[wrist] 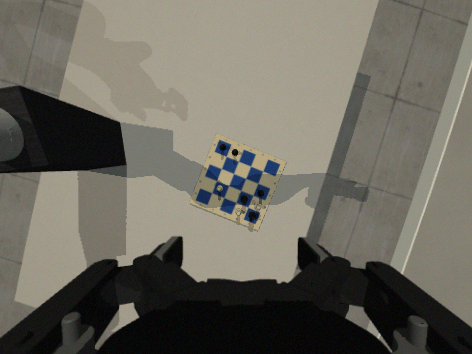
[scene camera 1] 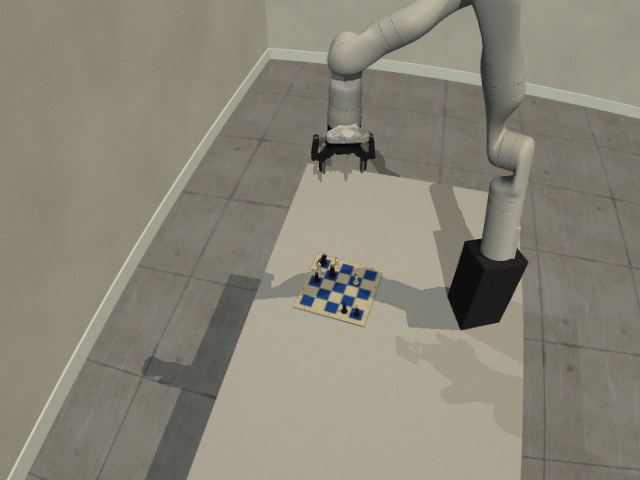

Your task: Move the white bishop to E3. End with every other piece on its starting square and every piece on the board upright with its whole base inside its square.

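Where they show: gripper, fingertip midpoint: [wrist: 240, 249] [scene camera 1: 342, 171]; arm's base, link origin: [scene camera 1: 497, 250].
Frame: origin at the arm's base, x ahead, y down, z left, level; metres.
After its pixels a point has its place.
Observation:
The blue and cream board [scene camera 1: 320, 313] {x 0.457, y 0.263, z 0.105 m} [wrist: 215, 211] {x 0.377, y 0.263, z -0.098 m} lies flat with several small pieces standing on it. One white piece [scene camera 1: 355, 279] {x 0.374, y 0.242, z -0.023 m} [wrist: 219, 188] {x 0.374, y 0.233, z -0.025 m} stands apart on a blue square. Two more white pieces, one [scene camera 1: 336, 263] {x 0.443, y 0.249, z -0.079 m} [wrist: 239, 212] {x 0.444, y 0.233, z -0.076 m} and another [scene camera 1: 319, 267] {x 0.491, y 0.243, z -0.049 m} [wrist: 258, 206] {x 0.490, y 0.227, z -0.045 m}, stand close among three black pieces near one corner. They are too small to tell which is the bishop. Two black pieces, one [scene camera 1: 343, 308] {x 0.392, y 0.241, z 0.089 m} [wrist: 235, 152] {x 0.392, y 0.233, z 0.083 m} and another [scene camera 1: 356, 312] {x 0.353, y 0.242, z 0.095 m} [wrist: 223, 147] {x 0.356, y 0.233, z 0.088 m}, stand at the opposite corner. My gripper [scene camera 1: 342, 169] {x 0.424, y -0.184, z -0.011 m} [wrist: 240, 249] {x 0.424, y -0.184, z -0.011 m} is open and empty, high up and well away from the board.
The board rests on a pale table top [scene camera 1: 382, 403] {x 0.239, y 0.269, z 0.354 m} [wrist: 250, 65] {x 0.370, y 0.269, z 0.337 m}. The black pedestal [scene camera 1: 478, 289] {x 0.036, y 0.067, z 0.085 m} [wrist: 75, 135] {x 0.064, y 0.088, z 0.026 m} of the arm stands beside the board. Arm shadows cross the table and part of the board. A wall stands beyond the floor on one side.

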